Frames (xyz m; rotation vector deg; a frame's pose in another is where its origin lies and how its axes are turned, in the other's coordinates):
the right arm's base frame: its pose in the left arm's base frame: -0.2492 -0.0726 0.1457 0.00 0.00 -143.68
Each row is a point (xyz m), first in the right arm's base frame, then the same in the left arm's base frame.
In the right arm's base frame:
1: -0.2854 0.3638 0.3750
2: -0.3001 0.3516 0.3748
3: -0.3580 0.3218 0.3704
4: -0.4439 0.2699 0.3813
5: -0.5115 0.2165 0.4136
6: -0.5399 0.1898 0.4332
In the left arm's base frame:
1: 0.1962 -0.1967 0.5207
2: 0.2008 -0.1781 0.5205
3: 0.2298 -0.1198 0.5161
4: 0.2683 -0.0271 0.5270
5: 0.2912 0.0559 0.5593
6: 0.2982 0.0943 0.5789

